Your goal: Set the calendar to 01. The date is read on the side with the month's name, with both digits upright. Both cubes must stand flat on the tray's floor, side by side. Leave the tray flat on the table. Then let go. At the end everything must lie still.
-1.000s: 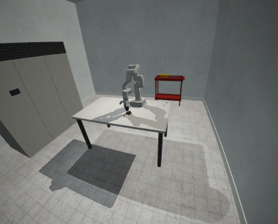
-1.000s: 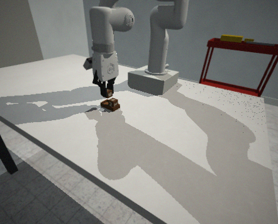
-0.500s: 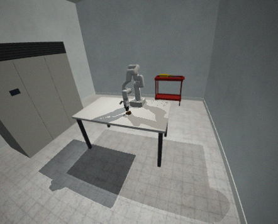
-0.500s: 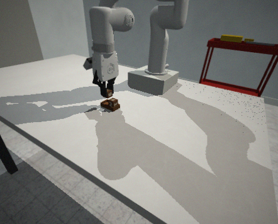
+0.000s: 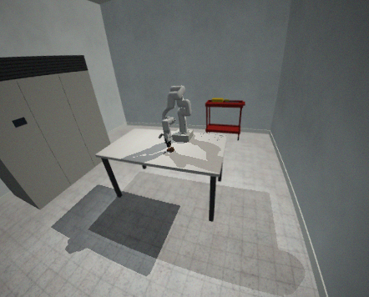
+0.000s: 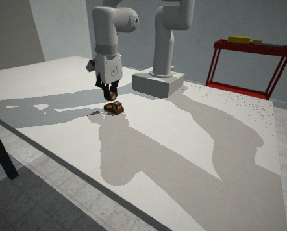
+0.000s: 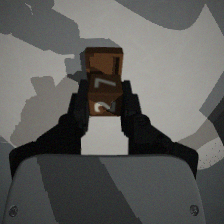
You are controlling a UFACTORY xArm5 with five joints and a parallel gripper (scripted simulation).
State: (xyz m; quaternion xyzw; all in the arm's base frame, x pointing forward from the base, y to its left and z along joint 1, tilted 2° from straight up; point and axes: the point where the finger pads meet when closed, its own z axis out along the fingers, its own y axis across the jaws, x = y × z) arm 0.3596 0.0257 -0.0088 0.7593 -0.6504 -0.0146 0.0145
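Now: hand 7 cm above the calendar tray and 1 cm to the right of it.
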